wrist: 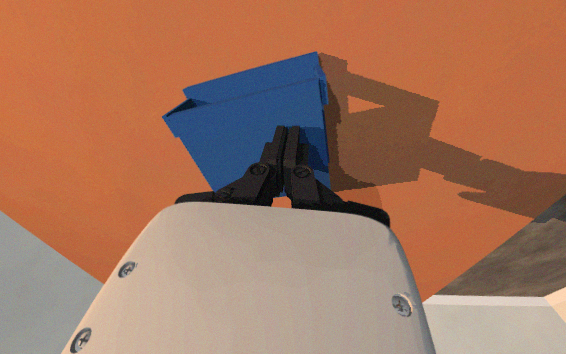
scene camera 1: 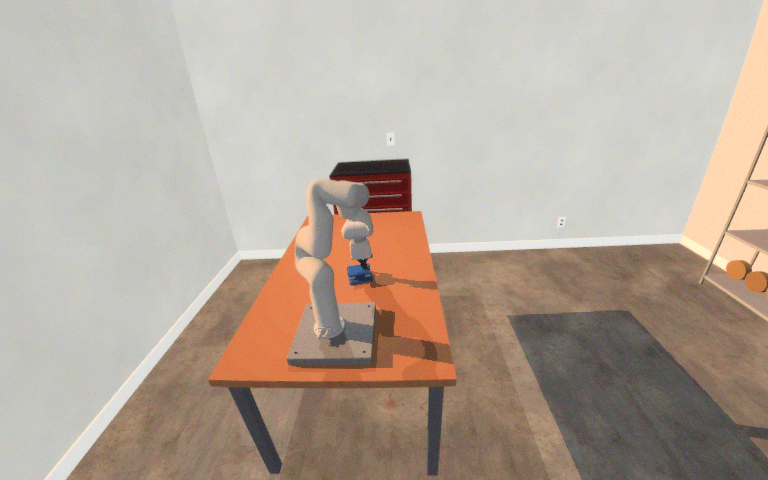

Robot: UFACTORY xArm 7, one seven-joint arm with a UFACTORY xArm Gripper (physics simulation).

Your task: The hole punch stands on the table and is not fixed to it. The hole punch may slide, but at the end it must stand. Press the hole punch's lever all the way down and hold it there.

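Where they show: gripper, fingertip midpoint: (wrist: 288,142) (scene camera 1: 364,267); arm's base, origin of the base link: (scene camera 1: 329,327).
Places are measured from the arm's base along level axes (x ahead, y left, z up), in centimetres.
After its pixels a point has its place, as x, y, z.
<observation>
The blue hole punch (scene camera 1: 359,275) @(36.5, -5.2, 1.4) (wrist: 240,135) @(43.2, -2.8, 2.0) stands upright on the orange table (scene camera 1: 396,243) @(80.9, -19.3, -3.6) (wrist: 100,60) @(46.1, 11.2, -3.6), beyond the robot's base. Its lever (wrist: 230,130) @(43.5, -2.0, 2.0) is the broad blue top plate in the wrist view; a lower blue part shows past its far edge. My gripper (scene camera 1: 364,264) @(43.1, -6.5, 2.1) (wrist: 288,142) @(43.1, -6.5, 2.1) is shut and empty. Its fingertips are at the lever's top face, right of its middle in the wrist view. Whether they touch it, and how far down the lever is, cannot be told for certain. The fingers hide part of the lever.
The grey base plate (scene camera 1: 356,350) @(-11.2, -13.7, -0.1) of the arm is bolted near the table's front end. A red drawer cabinet (scene camera 1: 390,188) with a black top stands behind the table's far edge. Shadows of the arm and punch fall on the table to the right.
</observation>
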